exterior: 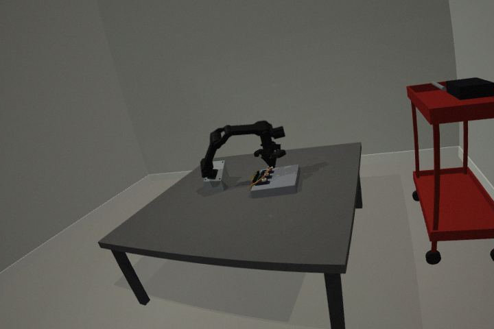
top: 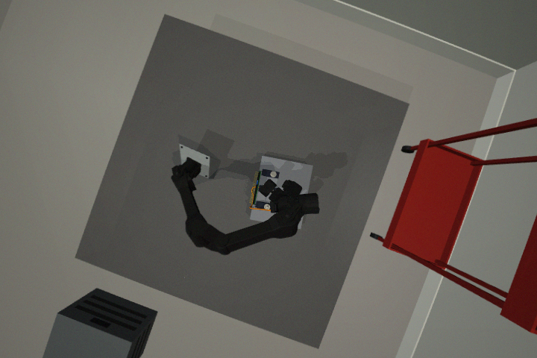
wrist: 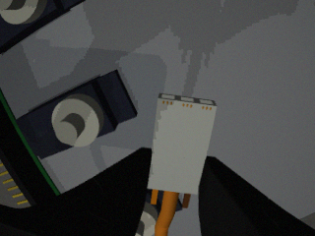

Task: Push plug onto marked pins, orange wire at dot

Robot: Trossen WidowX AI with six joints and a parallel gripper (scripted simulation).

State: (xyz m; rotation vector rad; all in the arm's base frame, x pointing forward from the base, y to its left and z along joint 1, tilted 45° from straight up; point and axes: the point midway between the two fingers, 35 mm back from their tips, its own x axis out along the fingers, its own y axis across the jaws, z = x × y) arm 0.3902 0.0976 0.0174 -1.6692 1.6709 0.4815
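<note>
The blue band lies 120 mm behind my gripper tip, 10 mm to the left of it and 40 mm below it. Round my gripper tip: grey printed holder (40 mm ahead, 30 mm to the left, 90 mm below).
</note>
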